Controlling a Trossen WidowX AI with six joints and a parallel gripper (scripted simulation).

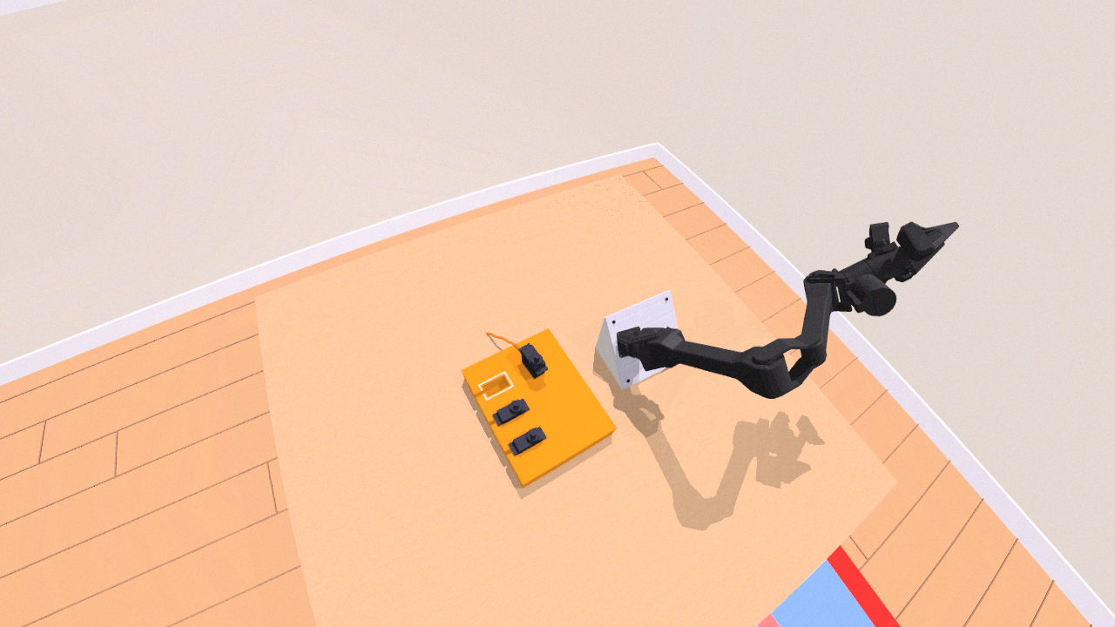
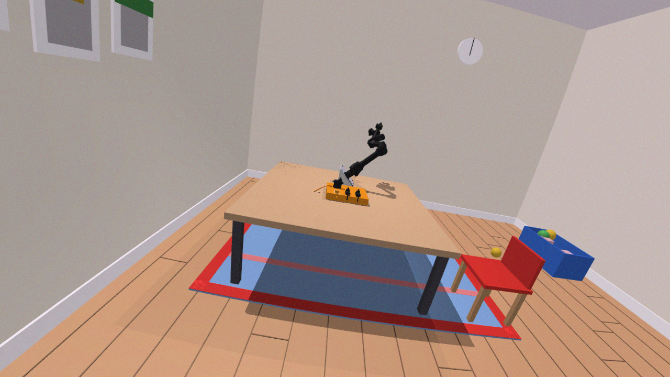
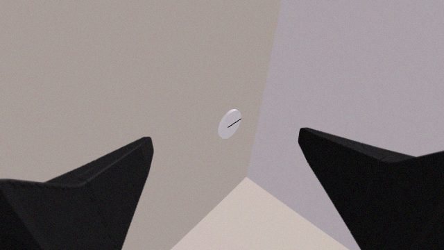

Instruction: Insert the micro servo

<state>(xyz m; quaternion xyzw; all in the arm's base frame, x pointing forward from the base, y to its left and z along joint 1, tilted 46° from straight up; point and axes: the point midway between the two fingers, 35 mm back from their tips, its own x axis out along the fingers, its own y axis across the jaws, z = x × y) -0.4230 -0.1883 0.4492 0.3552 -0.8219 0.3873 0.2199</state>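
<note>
My gripper tip is 700 mm short of the orange deck, 160 mm to the left of it and 490 mm above it.
</note>
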